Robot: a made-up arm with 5 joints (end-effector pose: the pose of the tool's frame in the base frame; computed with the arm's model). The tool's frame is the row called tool.
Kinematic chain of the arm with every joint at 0, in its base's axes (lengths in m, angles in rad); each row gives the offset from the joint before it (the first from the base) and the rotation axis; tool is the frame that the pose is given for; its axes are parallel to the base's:
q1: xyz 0 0 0.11 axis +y
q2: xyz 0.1 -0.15 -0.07 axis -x
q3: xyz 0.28 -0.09 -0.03 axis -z
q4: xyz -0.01 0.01 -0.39 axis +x
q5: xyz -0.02 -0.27 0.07 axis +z
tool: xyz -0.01 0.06 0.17
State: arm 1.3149 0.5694 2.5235 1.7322 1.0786
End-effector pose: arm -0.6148 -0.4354 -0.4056 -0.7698 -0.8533 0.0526
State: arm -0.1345 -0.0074 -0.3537 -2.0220 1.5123
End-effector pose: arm 0.2197 0.0558 -0.2077 -1.9050 1.1398 0.9842
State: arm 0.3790 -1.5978 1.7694 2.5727 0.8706
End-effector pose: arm 0.4150 0.6014 -0.1362 0.5860 -1.6155 -2.3592
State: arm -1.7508 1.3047 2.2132 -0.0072 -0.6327
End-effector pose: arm 0.1085 -0.3132 0.3516 -1.3909 1.2024 1.4640
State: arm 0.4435 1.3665 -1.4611 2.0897 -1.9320
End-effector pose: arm 0.3287 -0.9311 -0.2271 -1.4807 1.8308 -1.5060
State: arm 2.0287 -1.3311 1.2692 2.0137 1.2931
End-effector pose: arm -0.3687 0.5814 -0.0019 -0.3264 -0.2421 -1.5735
